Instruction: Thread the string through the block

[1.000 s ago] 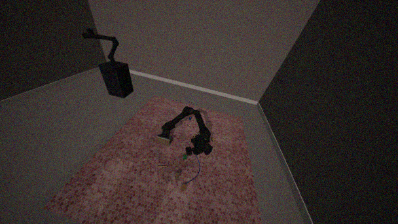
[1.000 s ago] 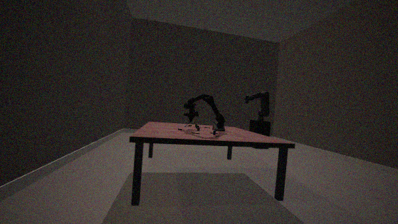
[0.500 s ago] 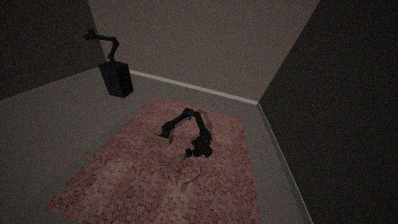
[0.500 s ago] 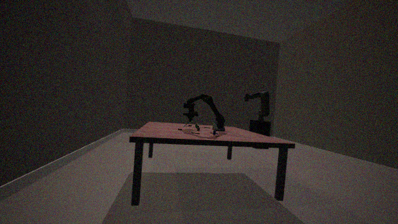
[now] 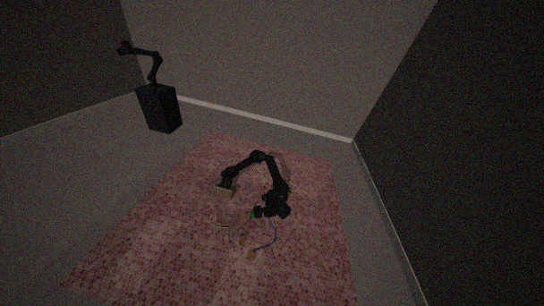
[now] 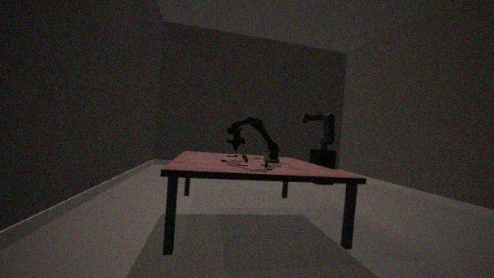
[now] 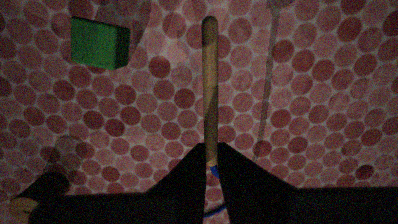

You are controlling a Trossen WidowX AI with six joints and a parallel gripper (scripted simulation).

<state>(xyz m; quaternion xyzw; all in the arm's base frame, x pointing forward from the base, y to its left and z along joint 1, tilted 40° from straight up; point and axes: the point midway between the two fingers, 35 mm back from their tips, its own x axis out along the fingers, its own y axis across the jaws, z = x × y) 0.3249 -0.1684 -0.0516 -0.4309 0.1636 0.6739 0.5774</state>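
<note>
The round wooden button is 50 mm behind my gripper tip, 200 mm to the right of it and 70 mm below it. The rest, counted from my gripper tip: wooden spool: 120 mm behind, 130 mm to the right, 60 mm below; then green block: 90 mm behind, 20 mm to the left, 60 mm below; then thin wooden stick: 10 mm behind, 10 mm to the left.
</note>
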